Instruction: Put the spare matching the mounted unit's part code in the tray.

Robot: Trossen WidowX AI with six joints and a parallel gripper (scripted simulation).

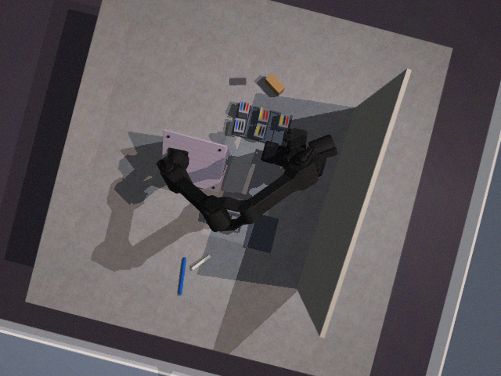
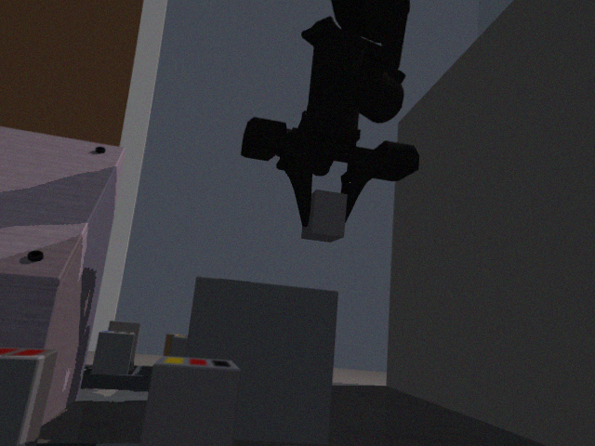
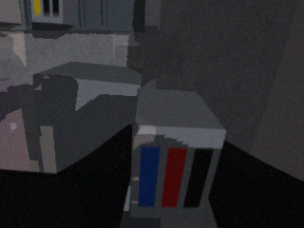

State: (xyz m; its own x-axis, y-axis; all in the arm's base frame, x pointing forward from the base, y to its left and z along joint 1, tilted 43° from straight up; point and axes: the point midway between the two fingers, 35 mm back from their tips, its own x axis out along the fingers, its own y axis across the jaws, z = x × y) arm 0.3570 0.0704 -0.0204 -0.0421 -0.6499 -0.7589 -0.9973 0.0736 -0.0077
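Right now my gripper tip is 270 mm to the left of the dark tray, 170 mm above it and 30 mm past it. The rest, counted from my gripper tip: grey spare block (20 mm above); then tall dark wall panel (180 mm ahead, 90 mm to the right, 50 mm above); then tall grey block (130 mm below, 70 mm behind, 60 mm to the right).
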